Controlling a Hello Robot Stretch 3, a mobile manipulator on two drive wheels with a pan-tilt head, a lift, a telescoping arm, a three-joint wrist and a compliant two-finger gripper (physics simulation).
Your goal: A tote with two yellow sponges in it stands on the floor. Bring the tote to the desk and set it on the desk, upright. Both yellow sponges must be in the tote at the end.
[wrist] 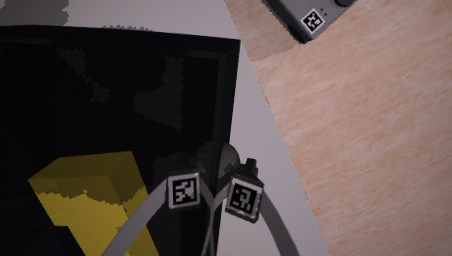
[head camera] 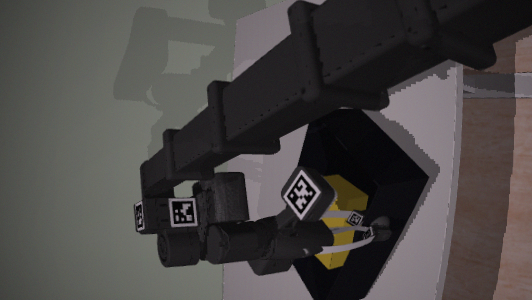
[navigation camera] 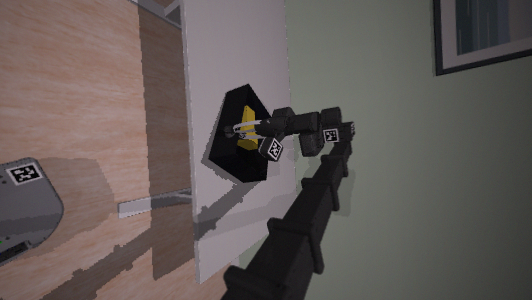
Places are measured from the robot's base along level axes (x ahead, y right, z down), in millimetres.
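Pixels of known places: gripper, fingertip midpoint: (head camera: 384, 223) (navigation camera: 227, 133).
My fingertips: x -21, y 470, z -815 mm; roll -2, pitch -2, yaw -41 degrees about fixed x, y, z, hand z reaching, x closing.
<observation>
Behind a point stands the place of what it marks.
The black tote (head camera: 400, 182) @(x -72, y 406, z -841 mm) (navigation camera: 220, 150) @(x -59, y 418, z -820 mm) (wrist: 228, 90) is over the pale desk (head camera: 430, 110) @(x -190, y 407, z -721 mm) (navigation camera: 215, 50) @(x 271, y 633, z -721 mm) (wrist: 272, 170), open side up and perhaps slightly tilted. Its shadow lies close along its edges; whether its whole bottom touches the desk is hidden. The yellow sponges (head camera: 348, 191) (navigation camera: 247, 117) (wrist: 65, 202) lie against each other inside the tote, partly behind the fingers in the head view. My gripper (head camera: 372, 230) @(x -21, y 470, z -815 mm) (navigation camera: 233, 132) @(x -21, y 470, z -815 mm) (wrist: 217, 160) @(x -21, y 470, z -815 mm) is shut on the tote's wall, with one fingertip inside and one outside.
The green wall (head camera: 75, 150) @(x -311, y 1175, z -1176 mm) (navigation camera: 390, 200) @(x -611, y 1085, z -1232 mm) runs along the desk's far side. A framed picture (navigation camera: 438, 45) @(x 98, y 1274, z -1449 mm) hangs on it. My arm (head camera: 270, 100) @(x -91, y 223, z -1171 mm) (navigation camera: 295, 215) @(x -84, y 205, z -1148 mm) reaches across the desk. My base (navigation camera: 25, 205) @(x -106, y 94, z -160 mm) (wrist: 300, 25) stands on the wooden floor, near a desk leg (navigation camera: 150, 204).
</observation>
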